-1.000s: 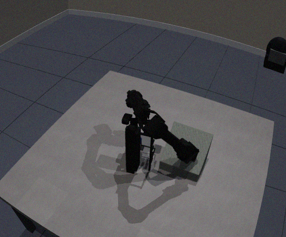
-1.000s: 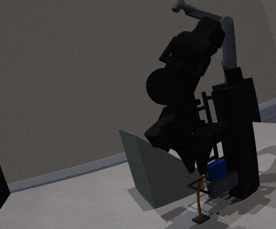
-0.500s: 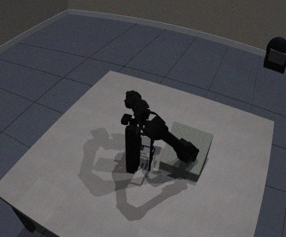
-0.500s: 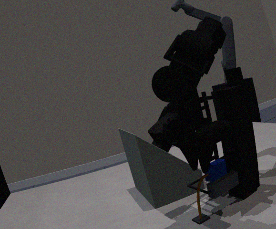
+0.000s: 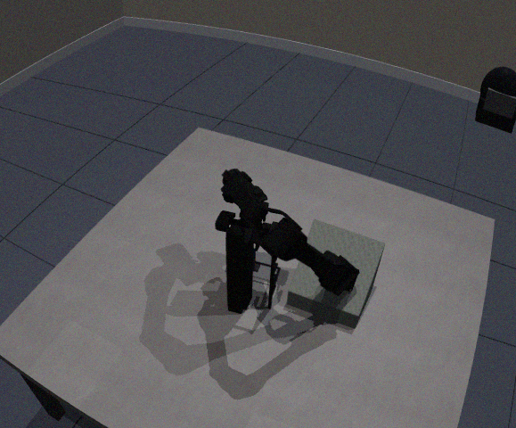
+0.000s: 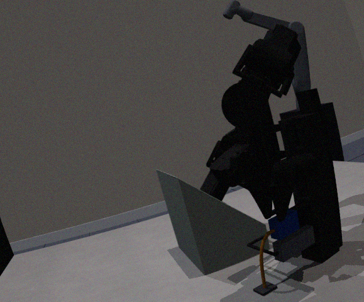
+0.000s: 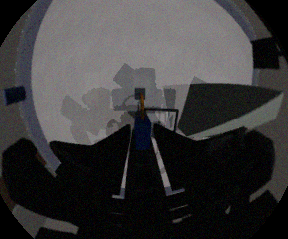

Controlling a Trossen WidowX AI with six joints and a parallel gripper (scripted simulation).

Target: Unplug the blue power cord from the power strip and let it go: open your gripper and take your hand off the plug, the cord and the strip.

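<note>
Right now the blue plug is 1 cm behind my gripper tip, 4 cm to the left of it and 1 cm below it. Round my gripper tip: dark foot 1 cm ahead, 4 cm to the right, 12 cm below.
</note>
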